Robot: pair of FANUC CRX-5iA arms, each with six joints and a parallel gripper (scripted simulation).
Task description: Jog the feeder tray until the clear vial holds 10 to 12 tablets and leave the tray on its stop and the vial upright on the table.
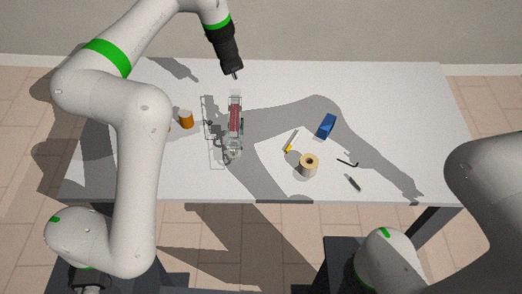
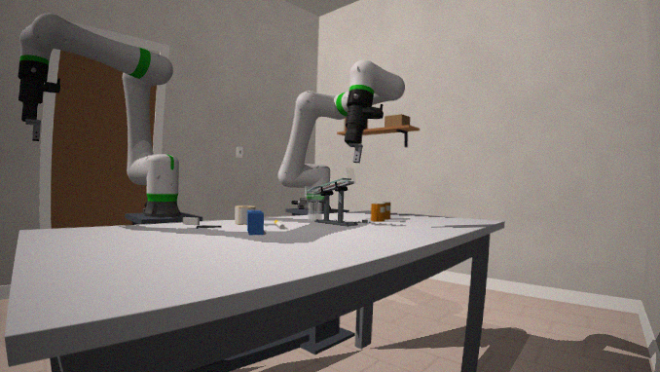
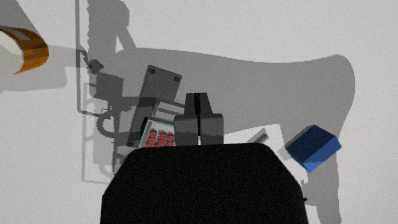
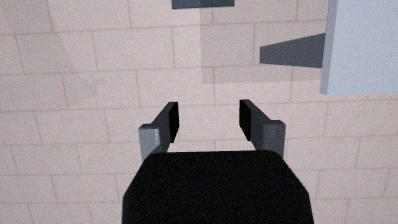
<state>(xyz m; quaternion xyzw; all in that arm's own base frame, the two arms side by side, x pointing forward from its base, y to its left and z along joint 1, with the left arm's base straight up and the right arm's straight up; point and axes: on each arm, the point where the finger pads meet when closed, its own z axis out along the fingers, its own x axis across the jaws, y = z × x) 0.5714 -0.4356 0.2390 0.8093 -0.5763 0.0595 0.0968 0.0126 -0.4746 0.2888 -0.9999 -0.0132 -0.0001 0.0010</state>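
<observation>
The feeder tray is 10 cm behind my left hand, 1 cm to the right of it and 10 cm below it. Also, from my left hand: blue block 5 cm behind, 38 cm to the right, 21 cm below; orange bottle 5 cm behind, 20 cm to the left, 20 cm below; yellow-tipped marker 13 cm behind, 24 cm to the right, 23 cm below.
</observation>
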